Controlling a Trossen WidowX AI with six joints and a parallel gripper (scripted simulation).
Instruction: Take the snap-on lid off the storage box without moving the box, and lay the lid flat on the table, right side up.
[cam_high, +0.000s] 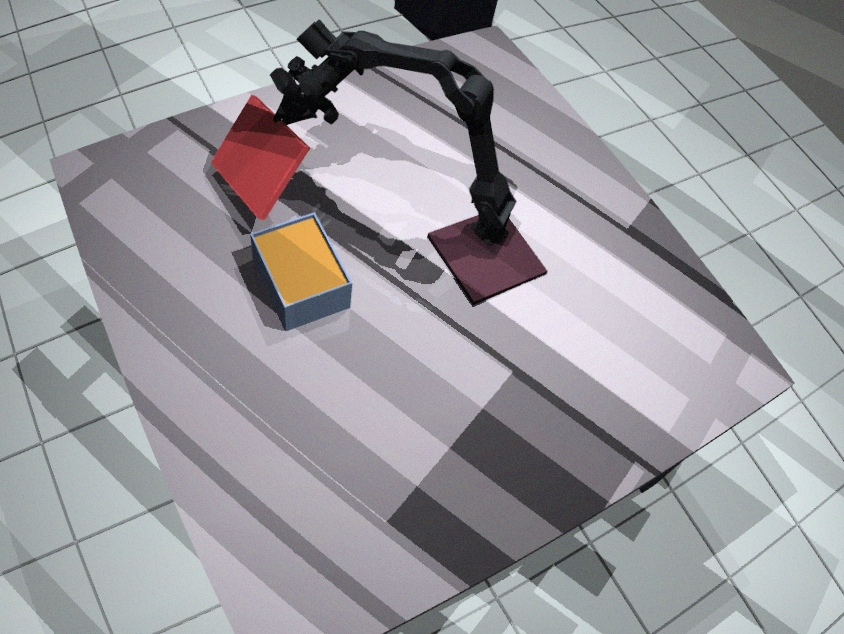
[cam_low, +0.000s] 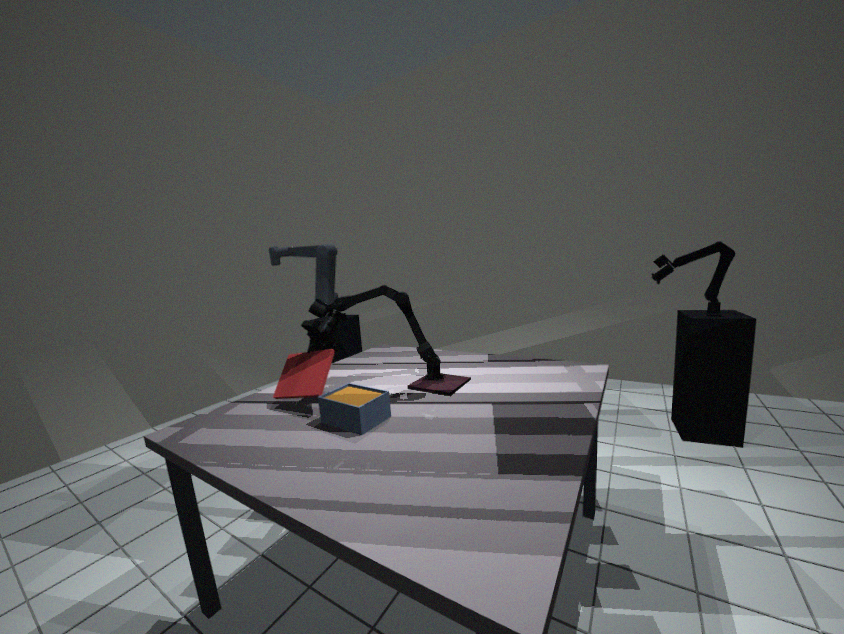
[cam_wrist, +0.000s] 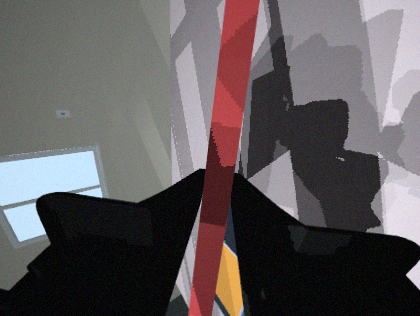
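My gripper tip is 60 mm short of the red lid, 10 mm to the right of it and 60 mm above it. From my gripper tip the other things lie so: storage box: 110 mm ahead, 270 mm to the left, 140 mm below.
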